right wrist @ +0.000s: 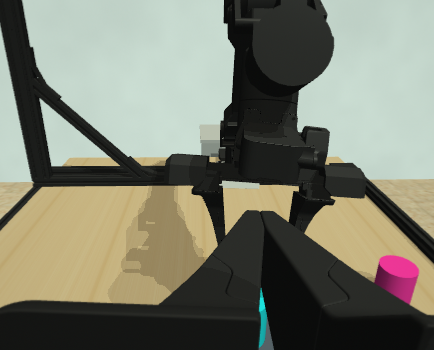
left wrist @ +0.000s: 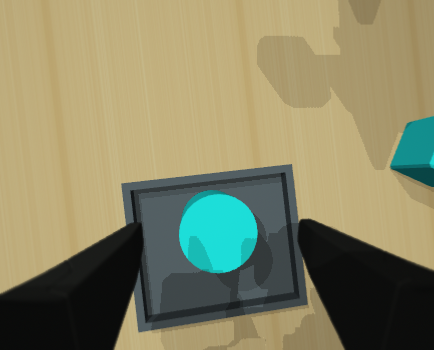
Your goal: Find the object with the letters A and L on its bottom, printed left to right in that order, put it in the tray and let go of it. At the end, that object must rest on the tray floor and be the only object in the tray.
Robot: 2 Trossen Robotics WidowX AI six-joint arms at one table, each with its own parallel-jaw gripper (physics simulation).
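Note:
The right wrist view takes in the left gripper, which is visible elsewhere in the pictures too. The pictures also show the right gripper, along with a cyan cylinder, a magenta cylinder and a dark grey tray.

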